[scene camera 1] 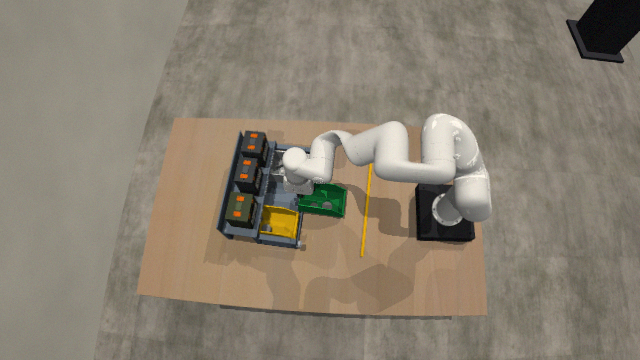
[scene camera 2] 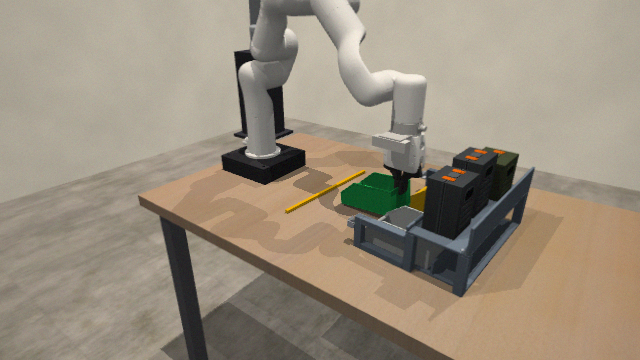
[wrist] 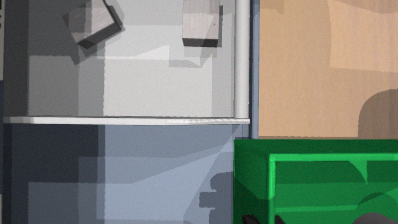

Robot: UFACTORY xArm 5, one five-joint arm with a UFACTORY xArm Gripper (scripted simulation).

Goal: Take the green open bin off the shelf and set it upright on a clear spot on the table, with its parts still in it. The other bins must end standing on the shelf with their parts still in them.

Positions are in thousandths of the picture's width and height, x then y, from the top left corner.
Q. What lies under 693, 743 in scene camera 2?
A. A blue-grey shelf.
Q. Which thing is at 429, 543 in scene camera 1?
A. A blue-grey shelf.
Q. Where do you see a green open bin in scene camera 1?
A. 520, 538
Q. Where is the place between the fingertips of the gripper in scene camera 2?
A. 626, 535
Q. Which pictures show the green open bin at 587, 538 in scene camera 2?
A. Scene camera 1, scene camera 2 and the wrist view: all of them.
